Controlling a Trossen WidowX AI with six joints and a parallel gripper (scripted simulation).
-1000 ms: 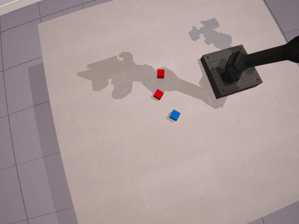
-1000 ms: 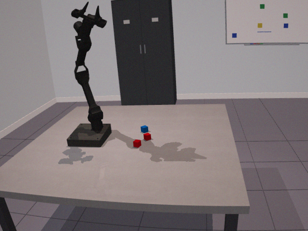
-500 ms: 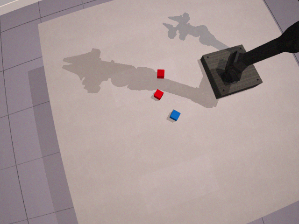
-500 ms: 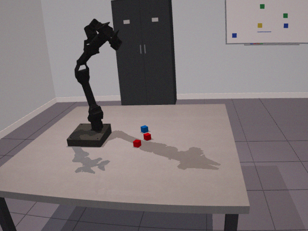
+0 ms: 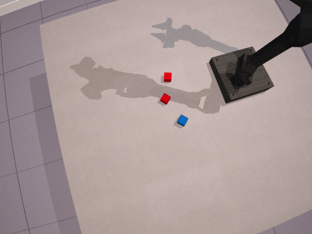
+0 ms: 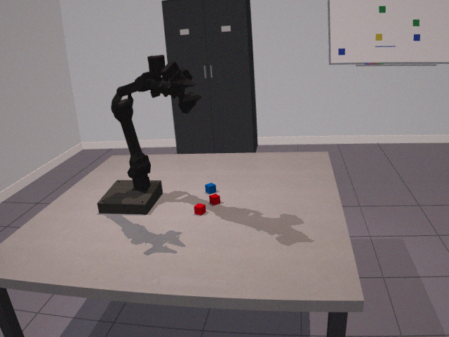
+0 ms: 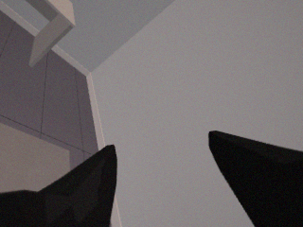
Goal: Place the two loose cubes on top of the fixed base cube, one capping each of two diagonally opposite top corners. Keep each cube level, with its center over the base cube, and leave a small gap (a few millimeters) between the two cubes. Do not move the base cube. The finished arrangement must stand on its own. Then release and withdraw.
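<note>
My gripper tip is now 80 mm past the blue cube, 350 mm to the right of it and 490 mm above it.
</note>
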